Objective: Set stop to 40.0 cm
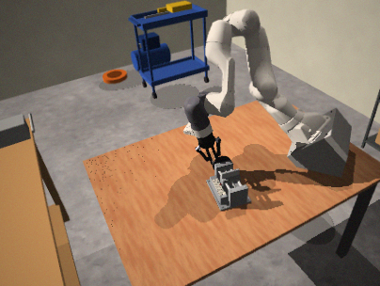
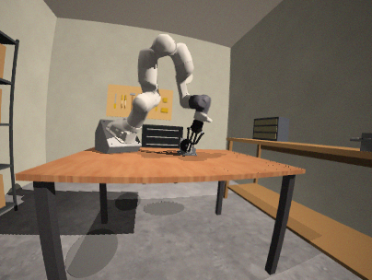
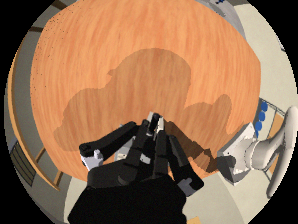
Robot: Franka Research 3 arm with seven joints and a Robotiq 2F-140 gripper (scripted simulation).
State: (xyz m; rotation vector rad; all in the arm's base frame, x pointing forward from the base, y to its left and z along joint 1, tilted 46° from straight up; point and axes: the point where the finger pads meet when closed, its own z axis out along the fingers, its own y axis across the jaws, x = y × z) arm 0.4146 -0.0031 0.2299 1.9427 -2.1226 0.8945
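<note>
My gripper is now 20 mm to the right of the handwheel and 10 mm above it.
</note>
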